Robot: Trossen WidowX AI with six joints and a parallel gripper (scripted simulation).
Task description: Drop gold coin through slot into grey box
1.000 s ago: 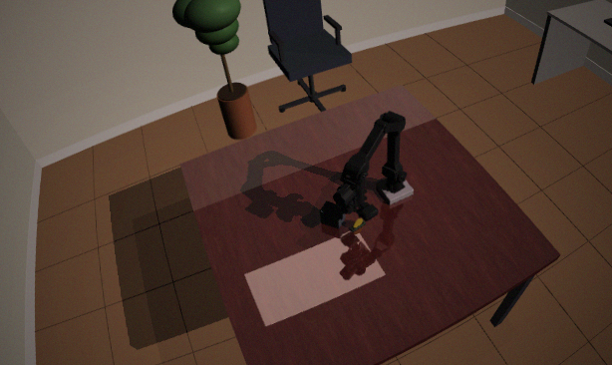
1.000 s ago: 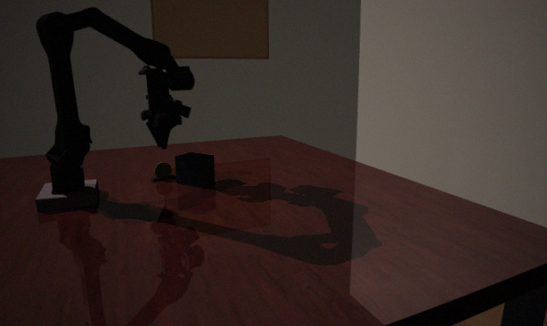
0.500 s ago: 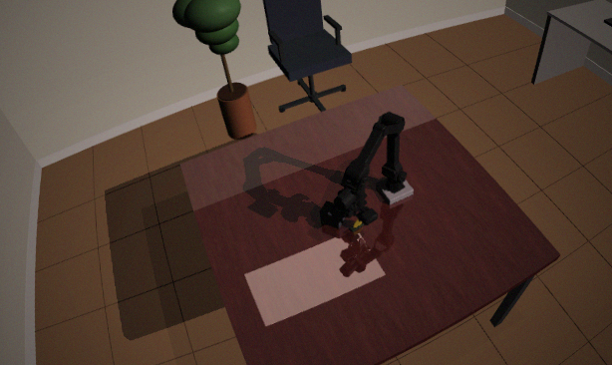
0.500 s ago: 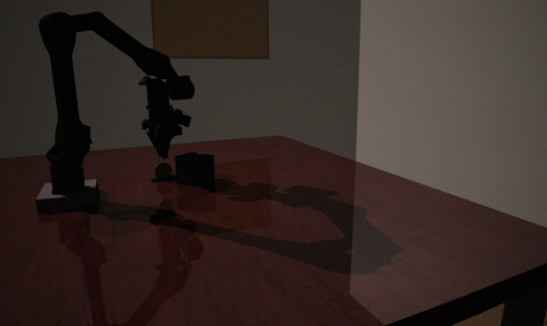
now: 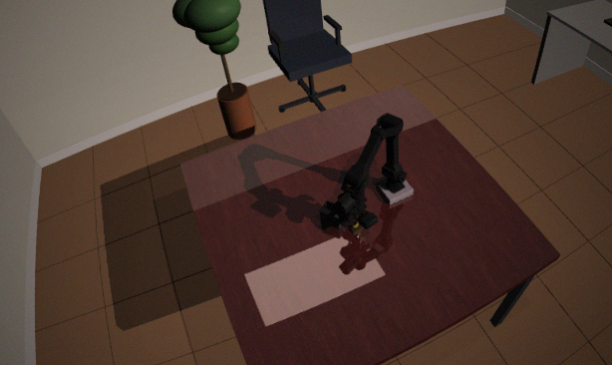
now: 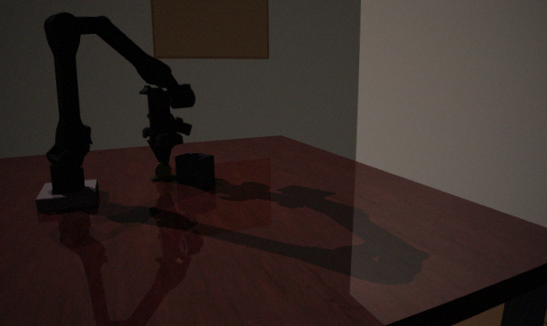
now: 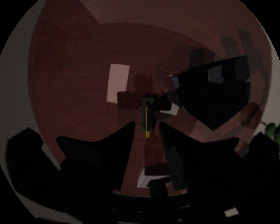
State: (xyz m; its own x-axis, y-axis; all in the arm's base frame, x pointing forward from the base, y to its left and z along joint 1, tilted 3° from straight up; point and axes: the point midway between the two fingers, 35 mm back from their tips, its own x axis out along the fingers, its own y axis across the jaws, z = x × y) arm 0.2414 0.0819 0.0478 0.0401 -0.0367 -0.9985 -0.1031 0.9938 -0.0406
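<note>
My gripper tip is 1 cm above the gold coin.
</note>
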